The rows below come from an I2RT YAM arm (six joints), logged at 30 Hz.
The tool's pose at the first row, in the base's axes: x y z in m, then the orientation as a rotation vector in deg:
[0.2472, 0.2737, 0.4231, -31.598, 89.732, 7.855]
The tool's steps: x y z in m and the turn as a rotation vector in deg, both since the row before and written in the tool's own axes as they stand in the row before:
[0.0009, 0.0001, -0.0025, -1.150, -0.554, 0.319]
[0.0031, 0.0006, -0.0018, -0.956, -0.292, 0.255]
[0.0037, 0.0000, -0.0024, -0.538, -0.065, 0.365]
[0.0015, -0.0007, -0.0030, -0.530, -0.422, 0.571]
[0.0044, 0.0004, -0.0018, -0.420, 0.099, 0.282]
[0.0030, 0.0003, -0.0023, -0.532, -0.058, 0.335]
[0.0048, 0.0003, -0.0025, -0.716, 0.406, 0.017]
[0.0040, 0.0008, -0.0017, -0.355, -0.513, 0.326]
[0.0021, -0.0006, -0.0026, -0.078, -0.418, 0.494]
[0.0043, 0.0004, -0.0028, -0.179, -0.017, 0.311]
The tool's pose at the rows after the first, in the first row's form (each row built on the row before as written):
[0.2449, 0.2725, 0.4224, -32.170, 89.291, 9.147]
[0.2431, 0.2715, 0.4194, -32.678, 89.079, 10.169]
[0.2411, 0.2695, 0.4160, -32.809, 89.122, 10.887]
[0.2388, 0.2672, 0.4150, -32.713, 88.881, 11.847]
[0.2372, 0.2657, 0.4108, -32.845, 89.054, 12.366]
[0.2351, 0.2642, 0.4080, -32.995, 89.087, 13.055]
[0.2329, 0.2622, 0.4035, -33.622, 89.458, 13.529]
[0.2311, 0.2612, 0.3996, -33.547, 89.055, 14.190]
[0.2292, 0.2590, 0.3979, -33.145, 88.809, 14.734]
[0.2267, 0.2571, 0.3938, -33.045, 88.884, 15.116]

